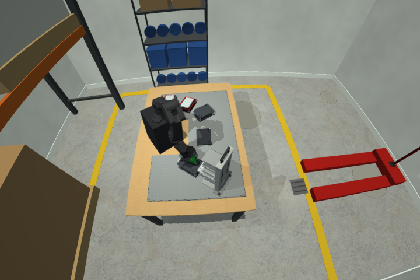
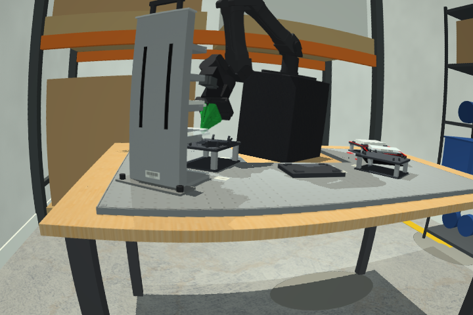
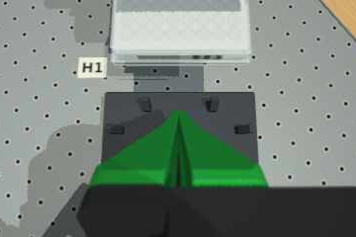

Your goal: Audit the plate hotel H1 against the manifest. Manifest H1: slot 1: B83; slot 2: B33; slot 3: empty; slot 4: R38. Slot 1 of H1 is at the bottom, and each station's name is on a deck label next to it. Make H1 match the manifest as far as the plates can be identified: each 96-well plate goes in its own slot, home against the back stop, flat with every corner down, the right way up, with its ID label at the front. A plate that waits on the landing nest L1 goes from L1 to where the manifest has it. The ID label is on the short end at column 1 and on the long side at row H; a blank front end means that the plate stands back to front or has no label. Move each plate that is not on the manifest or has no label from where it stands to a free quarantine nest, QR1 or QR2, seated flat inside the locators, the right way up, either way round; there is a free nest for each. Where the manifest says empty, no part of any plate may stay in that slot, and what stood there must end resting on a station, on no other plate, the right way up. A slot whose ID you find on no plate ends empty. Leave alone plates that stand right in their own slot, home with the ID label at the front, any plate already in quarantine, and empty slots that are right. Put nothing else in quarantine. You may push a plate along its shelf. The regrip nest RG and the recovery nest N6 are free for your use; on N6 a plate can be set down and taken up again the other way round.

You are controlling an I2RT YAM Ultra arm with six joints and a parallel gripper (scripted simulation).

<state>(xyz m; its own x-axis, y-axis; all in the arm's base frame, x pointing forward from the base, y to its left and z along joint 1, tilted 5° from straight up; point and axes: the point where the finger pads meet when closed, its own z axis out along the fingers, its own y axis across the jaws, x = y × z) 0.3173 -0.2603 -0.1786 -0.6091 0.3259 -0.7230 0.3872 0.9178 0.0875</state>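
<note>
My hand is 50 mm above the dark regrip nest, 40 mm past it and 20 mm to the right of it. The rest, counted from my hand: RG label: 140 mm behind, 100 mm below, 60 mm to the left; then grey plate hotel H1: 190 mm ahead, 90 mm above, 80 mm to the right; then H1 deck label: 110 mm ahead, 100 mm below, 60 mm to the left.
</note>
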